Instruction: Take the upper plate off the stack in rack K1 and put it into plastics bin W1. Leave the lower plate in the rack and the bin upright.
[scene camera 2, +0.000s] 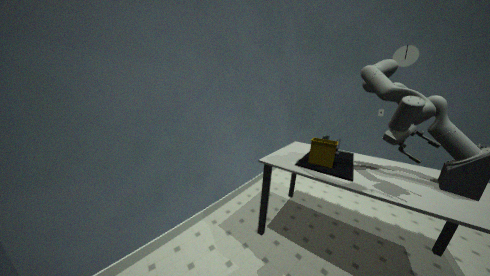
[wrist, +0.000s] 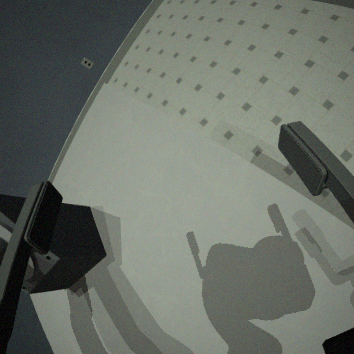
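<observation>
A yellow bin (scene camera 2: 322, 154), which looks like W1, stands upright on a dark mat (scene camera 2: 344, 169) near the far left end of the table. Small dark parts (scene camera 2: 338, 144) show behind and beside the bin; they may belong to rack K1, but the bin hides most of that area. The upper and lower plates cannot be made out in scene camera 2, and neither rack, plates nor bin show in the wrist view. My gripper (scene camera 2: 429, 154) (wrist: 174, 187) is wide open and empty. It hangs above the right part of the table, well to the right of the bin.
The white table (scene camera 2: 279, 156) (wrist: 150, 175) carries the robot's dark base block (scene camera 2: 462, 177) (wrist: 75, 245) at the right in scene camera 2. Arm shadows fall on the table top. A wall with a socket (scene camera 2: 381, 112) (wrist: 87, 63) stands behind. A black corner shows at the wrist view's lower right.
</observation>
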